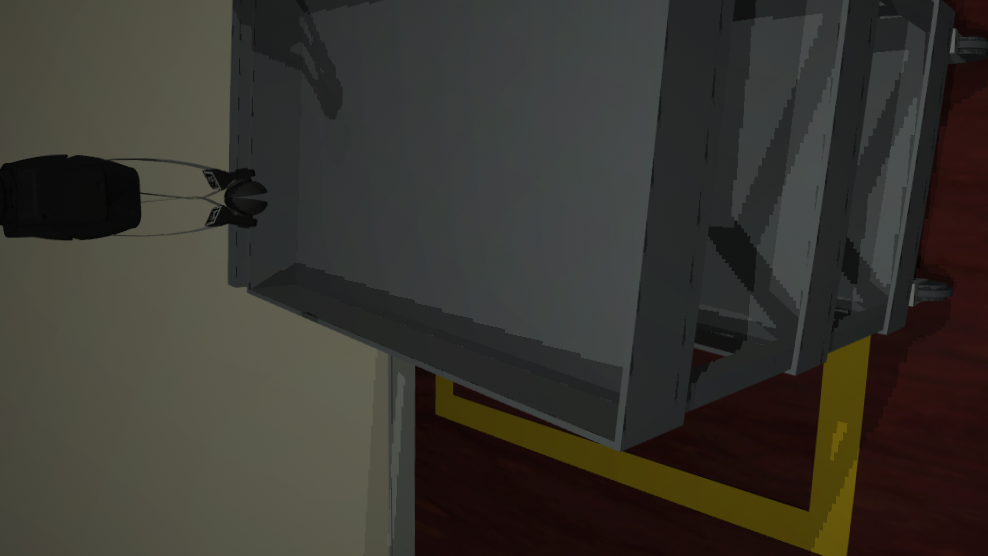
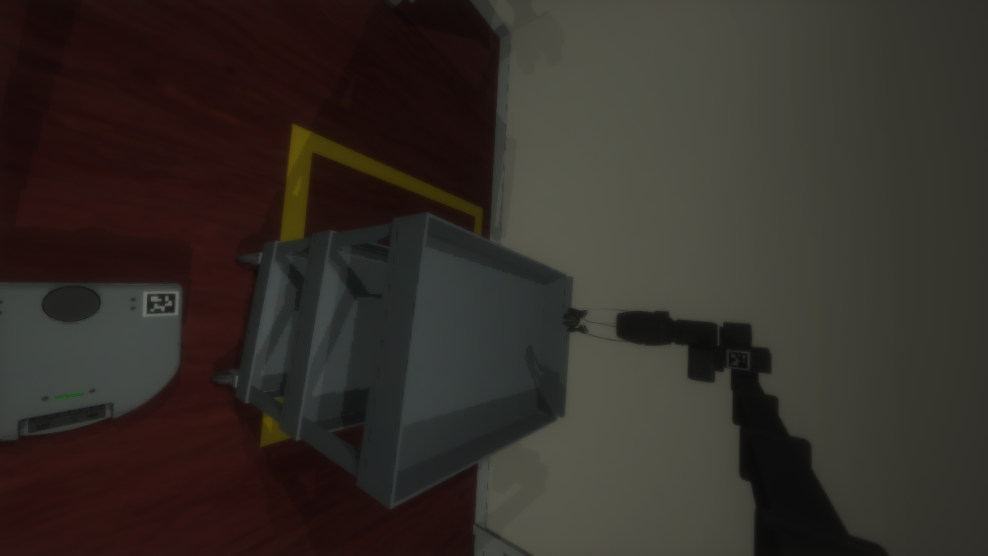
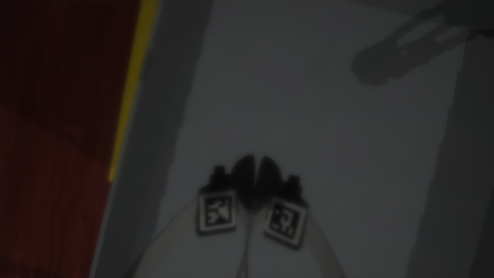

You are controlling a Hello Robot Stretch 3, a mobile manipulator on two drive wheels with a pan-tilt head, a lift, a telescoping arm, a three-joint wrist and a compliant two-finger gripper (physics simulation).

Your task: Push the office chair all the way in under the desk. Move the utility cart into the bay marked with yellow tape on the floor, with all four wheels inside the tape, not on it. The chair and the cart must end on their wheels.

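Where they show: gripper, fingertip midpoint: (image 1: 262, 198) (image 2: 564, 319) (image 3: 256, 176); robot's base, origin of the base link: (image 2: 73, 301).
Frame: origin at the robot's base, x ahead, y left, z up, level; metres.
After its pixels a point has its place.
The grey utility cart (image 1: 673, 276) @(x 0.047, y -0.331, z 0.819 m) (image 2: 393, 345) @(x -0.045, y -0.318, z 0.823 m) (image 3: 300, 125) @(x -0.072, y -0.748, z 0.794 m) stands upright, partly over the bay outlined in yellow tape (image 1: 839, 414) @(x 0.363, y -0.485, z 0.001 m) (image 2: 297, 186) @(x 0.410, y -0.487, z 0.000 m) (image 3: 131, 75) @(x 0.589, y -0.943, z 0.001 m). Its two near wheels, a first wheel (image 1: 932, 290) @(x 0.123, y -0.321, z 0.088 m) (image 2: 248, 258) @(x 0.126, y -0.322, z 0.088 m) and a second wheel (image 1: 972, 47) @(x -0.231, y -0.273, z 0.089 m) (image 2: 224, 376) @(x -0.228, y -0.274, z 0.080 m), are outside the near tape line, on the robot's side. The far wheels are hidden. My gripper (image 1: 252, 197) @(x -0.024, y -0.698, z 0.962 m) (image 2: 573, 319) @(x -0.024, y -0.698, z 0.962 m) (image 3: 256, 176) @(x -0.024, y -0.698, z 0.962 m) is shut and empty, with its fingertips at the top tray's far rim, on the wall side. Contact cannot be told. The office chair and desk do not show recognisably.
A pale wall (image 1: 138, 414) @(x 0.423, y -1.712, z 0.787 m) (image 2: 690, 172) @(x 0.609, y -1.725, z 1.175 m) rises behind the cart, with a grey baseboard (image 1: 402, 449) @(x 0.683, y -1.716, z 0.047 m) (image 2: 504, 138) @(x 1.073, y -1.741, z 0.083 m) at its foot. My base (image 2: 103, 345) @(x -0.091, y -0.043, z 0.160 m) is on the red-brown floor near the cart's near wheels. My dark arm (image 2: 780, 449) @(x -0.088, y -0.381, z 1.300 m) reaches along the wall side.
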